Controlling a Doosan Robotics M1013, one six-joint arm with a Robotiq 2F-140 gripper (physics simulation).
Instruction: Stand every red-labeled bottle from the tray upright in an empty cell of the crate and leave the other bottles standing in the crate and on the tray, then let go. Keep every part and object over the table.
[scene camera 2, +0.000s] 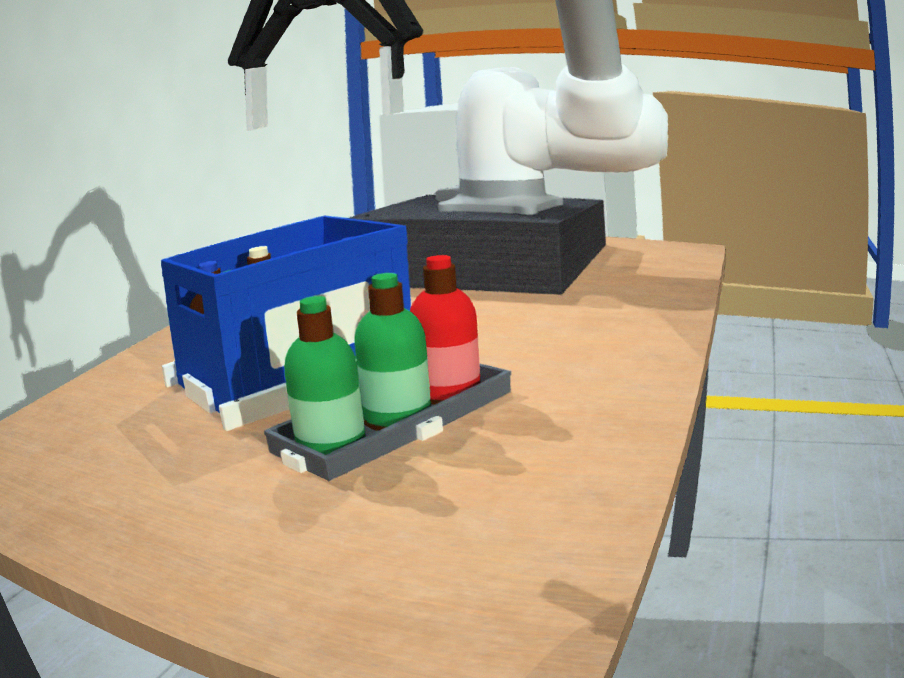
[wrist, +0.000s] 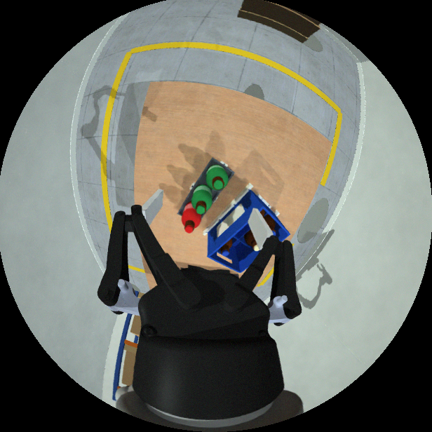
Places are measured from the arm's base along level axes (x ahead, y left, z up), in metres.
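Where they show: gripper, fingertip midpoint: (scene camera 2: 320, 120); arm's base, link origin: (scene camera 2: 503, 206).
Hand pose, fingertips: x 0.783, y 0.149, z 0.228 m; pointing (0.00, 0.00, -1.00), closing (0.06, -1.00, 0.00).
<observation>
Each offset is from my fingertips to the centre of the thing. "*": to the spot under its first point. Level surfaces: height alone.
A red-labeled bottle {dz -0.254, dx -0.185, dy +0.017 m} (scene camera 2: 445, 324) (wrist: 191, 217) stands upright at the far end of the grey tray {* dz -0.323, dx -0.032, dy +0.024 m} (scene camera 2: 387, 440) (wrist: 202, 179). Two green bottles stand in the same tray, a middle one {dz -0.254, dx -0.103, dy -0.004 m} (scene camera 2: 392, 343) (wrist: 202, 196) and an end one {dz -0.254, dx -0.012, dy -0.032 m} (scene camera 2: 322, 372) (wrist: 217, 176). The blue crate {dz -0.249, dx -0.162, dy -0.144 m} (scene camera 2: 197, 350) (wrist: 235, 265) stands beside the tray and holds brown bottles, one blue-capped {* dz -0.177, dx -0.119, dy -0.273 m} (scene camera 2: 208, 267) (wrist: 226, 246) and one cream-capped {dz -0.251, dx -0.204, dy -0.254 m} (scene camera 2: 258, 253). My gripper (scene camera 2: 324, 118) (wrist: 207, 206) is open and empty, high above the crate and tray. Its right finger hides part of the crate's cells in the wrist view.
White brackets stand at the foot of the crate, and others {* dz -0.326, dx -0.079, dy +0.046 m} (scene camera 2: 429, 427) at the tray. The arm's white base stands on a black block (scene camera 2: 489, 255) behind the crate. The wooden table {dz -0.337 m} (scene camera 2: 438, 569) (wrist: 200, 115) has its right edge beyond the tray. A shelf rack (scene camera 2: 883, 182) stands behind.
</observation>
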